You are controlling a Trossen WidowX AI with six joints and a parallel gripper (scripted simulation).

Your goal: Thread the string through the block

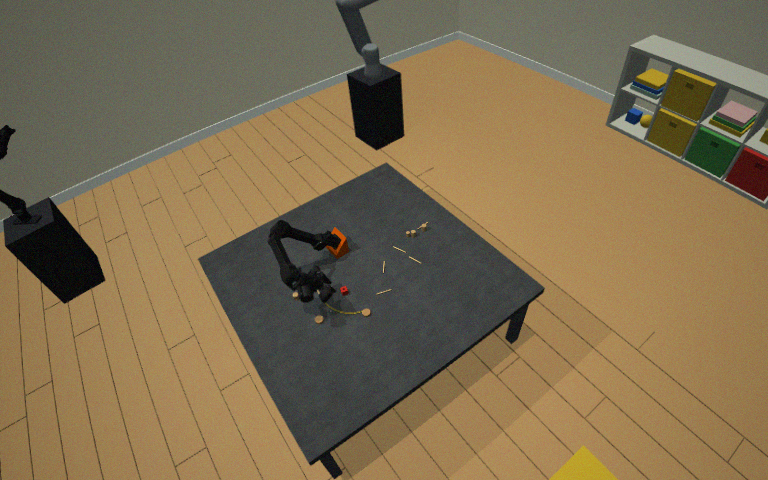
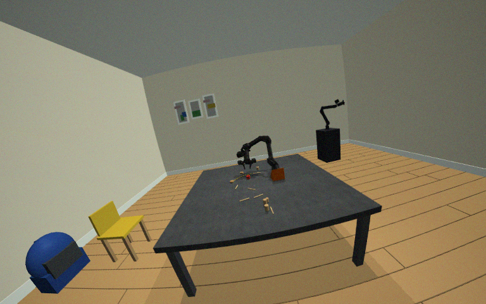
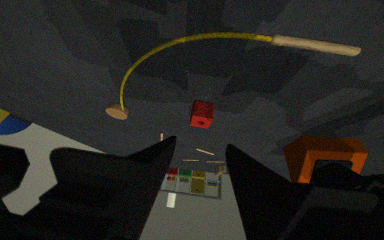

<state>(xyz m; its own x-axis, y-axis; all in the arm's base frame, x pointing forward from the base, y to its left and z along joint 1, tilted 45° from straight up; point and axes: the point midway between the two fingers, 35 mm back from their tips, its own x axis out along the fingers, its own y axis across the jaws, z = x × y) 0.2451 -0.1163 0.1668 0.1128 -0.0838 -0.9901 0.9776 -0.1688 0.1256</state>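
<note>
Now: gripper tip 1 cm short of the red block, 5 cm to the right of it and 7 cm above it. The rest, counted from my gripper tip: round wooden button 17 cm ahead, 5 cm to the left, 7 cm below; then thin wooden stick 8 cm behind, 5 cm to the right, 8 cm below.
</note>
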